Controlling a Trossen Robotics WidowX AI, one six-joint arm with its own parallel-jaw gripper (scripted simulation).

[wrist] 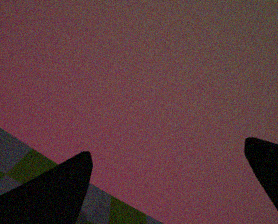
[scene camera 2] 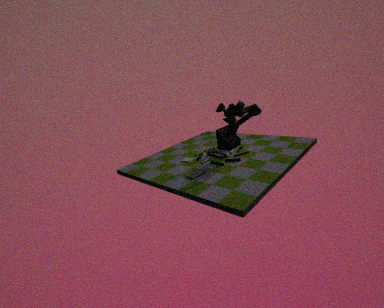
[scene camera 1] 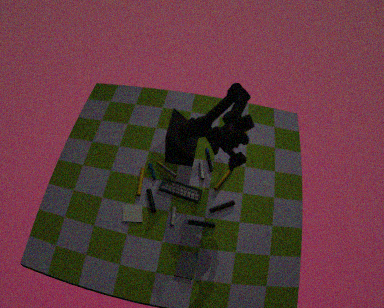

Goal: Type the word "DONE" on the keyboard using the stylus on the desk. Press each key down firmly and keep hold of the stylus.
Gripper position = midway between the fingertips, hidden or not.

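Observation:
Open and holding nothing, the gripper (scene camera 1: 223, 162) (wrist: 167, 152) appears in both scene camera 1 and the wrist view.

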